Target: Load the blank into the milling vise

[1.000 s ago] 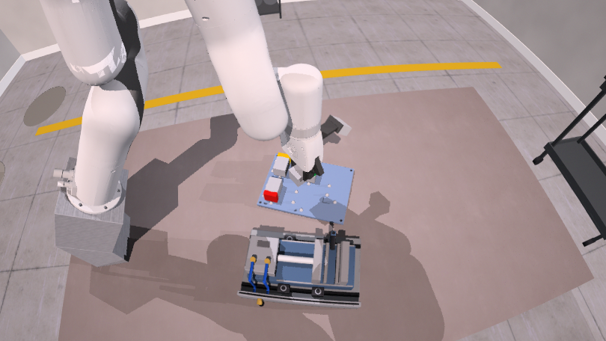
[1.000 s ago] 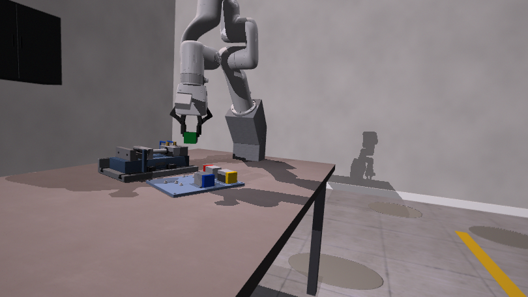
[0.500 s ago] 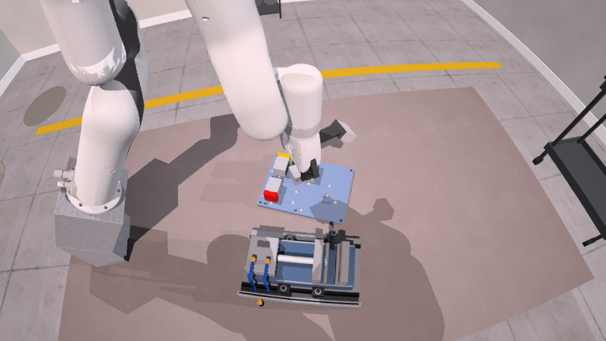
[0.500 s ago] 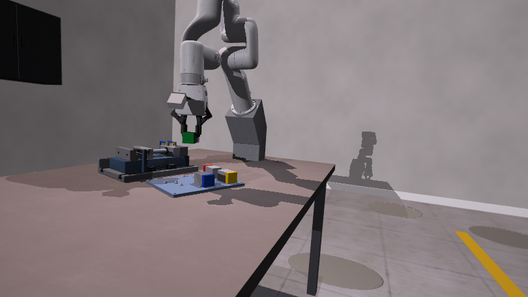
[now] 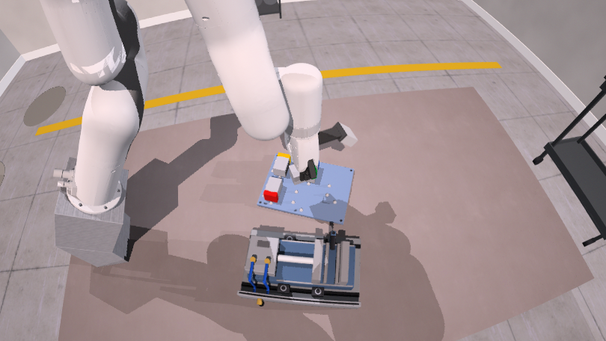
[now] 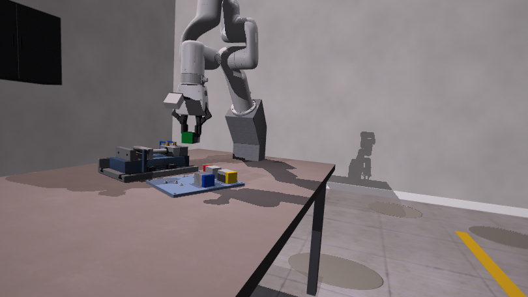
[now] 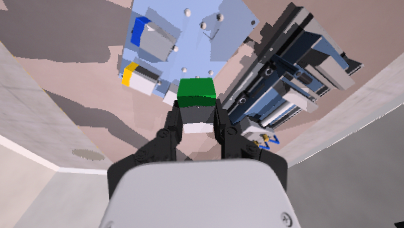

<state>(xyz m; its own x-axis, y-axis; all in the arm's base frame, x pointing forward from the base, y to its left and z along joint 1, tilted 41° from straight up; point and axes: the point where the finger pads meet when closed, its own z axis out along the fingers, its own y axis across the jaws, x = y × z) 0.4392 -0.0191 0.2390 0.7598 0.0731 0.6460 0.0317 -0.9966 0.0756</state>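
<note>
The green-ended blank is 2 cm below my hand. Round my hand: blue infeed plate: 17 cm below, 4 cm to the left, 2 cm ahead; red-ended blank: 15 cm below, 8 cm behind, 5 cm to the left; blue-ended blank: 15 cm below, 8 cm to the left, 5 cm ahead.
</note>
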